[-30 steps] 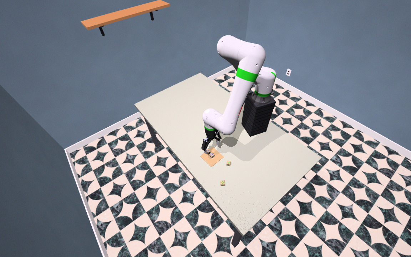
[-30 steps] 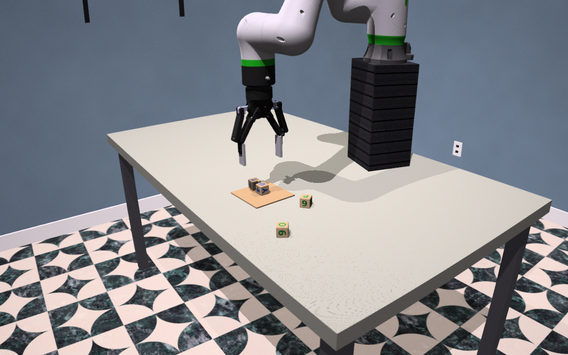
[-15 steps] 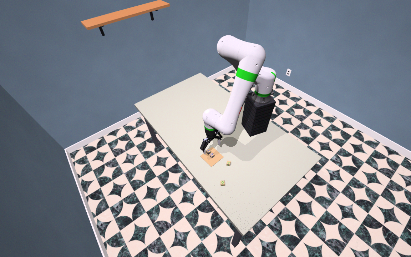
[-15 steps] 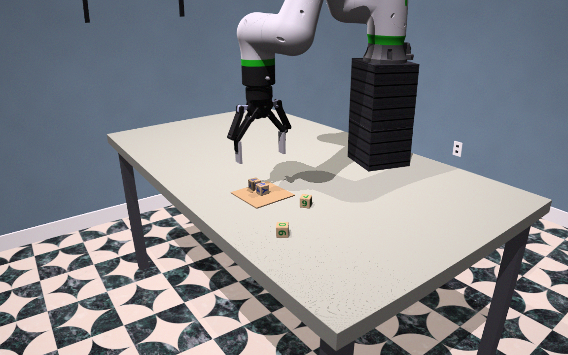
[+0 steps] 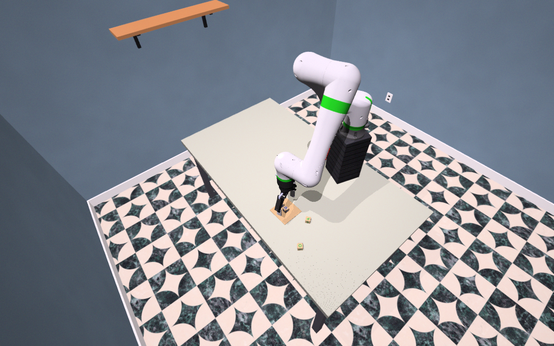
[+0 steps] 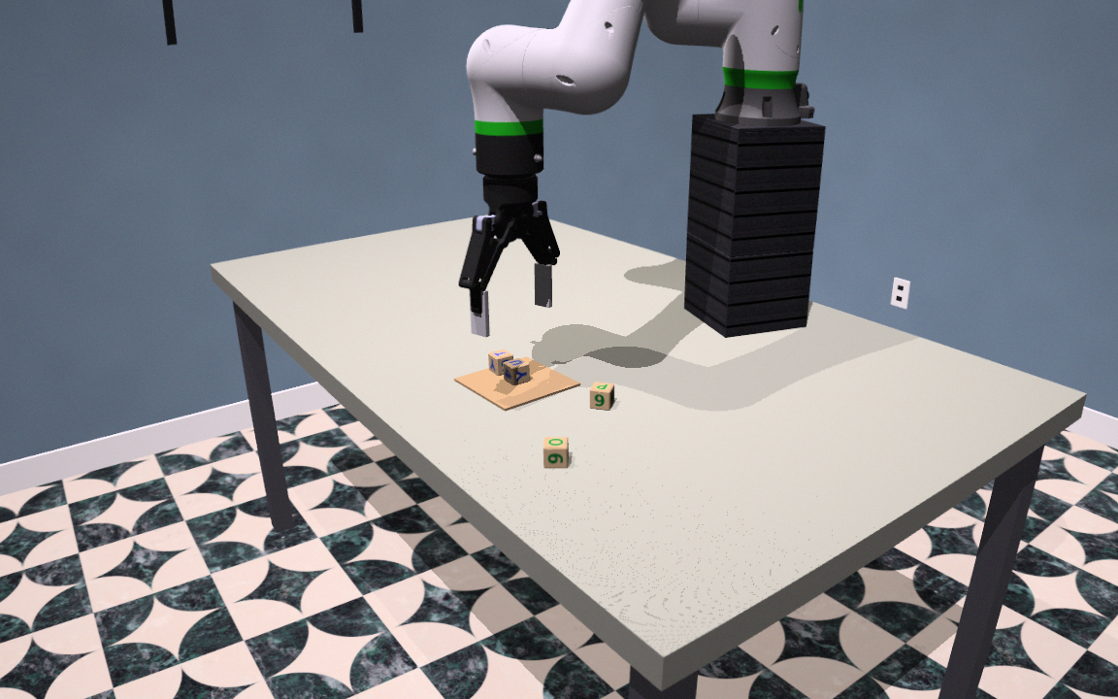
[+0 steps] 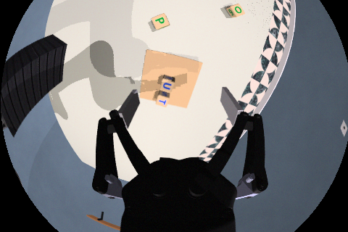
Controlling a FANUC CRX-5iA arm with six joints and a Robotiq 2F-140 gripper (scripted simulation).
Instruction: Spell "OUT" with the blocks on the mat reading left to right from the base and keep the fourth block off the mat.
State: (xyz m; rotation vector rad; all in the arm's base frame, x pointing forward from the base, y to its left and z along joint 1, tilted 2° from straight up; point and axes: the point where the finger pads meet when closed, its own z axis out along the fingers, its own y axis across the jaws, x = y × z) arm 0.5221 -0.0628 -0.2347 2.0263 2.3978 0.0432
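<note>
Right now the wooden block is 190 mm to the left of my hand, 110 mm below it and 110 mm ahead of it. From my hand the other things lie so: tan mat (120 mm below, 30 mm to the right, 30 mm behind).
</note>
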